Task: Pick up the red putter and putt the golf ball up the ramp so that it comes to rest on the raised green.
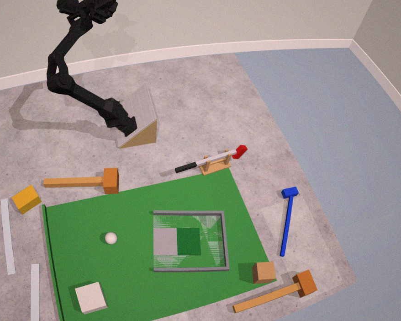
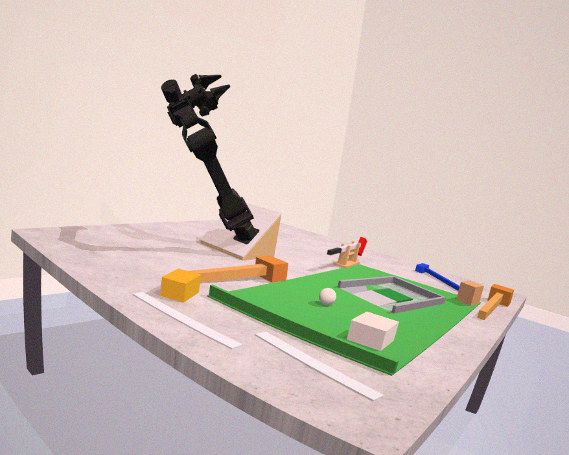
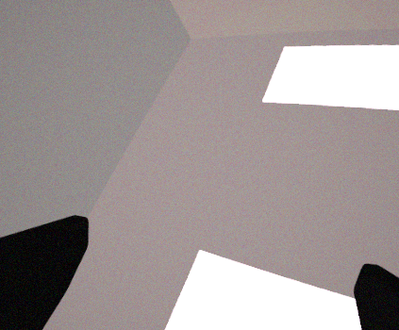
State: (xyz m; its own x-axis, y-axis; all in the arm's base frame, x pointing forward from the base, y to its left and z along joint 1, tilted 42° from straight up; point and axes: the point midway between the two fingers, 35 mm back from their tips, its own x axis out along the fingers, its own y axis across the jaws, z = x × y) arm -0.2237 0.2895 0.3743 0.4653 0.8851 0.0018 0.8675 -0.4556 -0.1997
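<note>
My gripper tip is 42 cm short of the red putter, 29 cm to the right of it and 50 cm above it. From my gripper tip the other things lie so: white golf ball (63 cm ahead, 14 cm to the right, 53 cm below); wooden stand (42 cm ahead, 31 cm to the left, 52 cm below); yellow block (43 cm ahead, 43 cm to the right, 54 cm below).
</note>
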